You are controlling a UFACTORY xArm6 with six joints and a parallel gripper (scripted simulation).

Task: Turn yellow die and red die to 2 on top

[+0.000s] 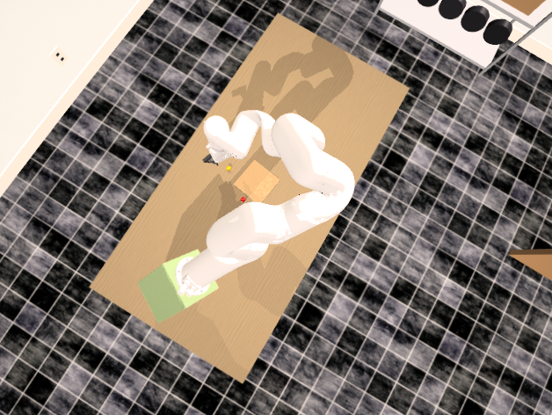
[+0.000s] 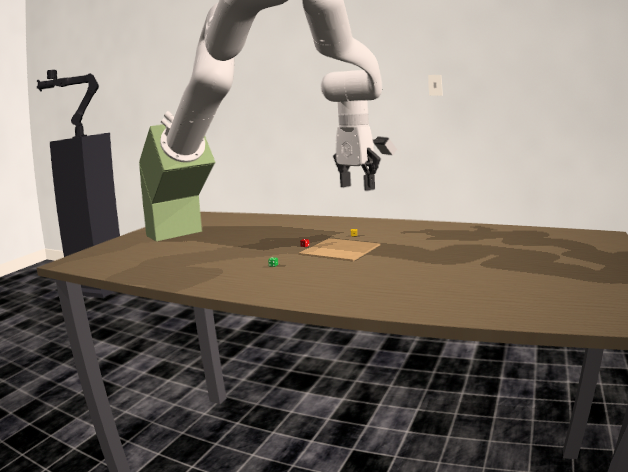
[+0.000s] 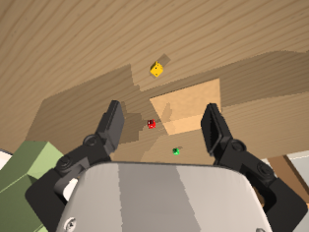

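My hand is 10 mm past the yellow die and 120 mm above it. From my hand the other things lie so: red die: 110 mm behind, 110 mm to the right, 120 mm below; then green die: 140 mm behind, 270 mm to the right, 120 mm below; then tan mat: 20 mm behind, 130 mm to the right, 130 mm below.
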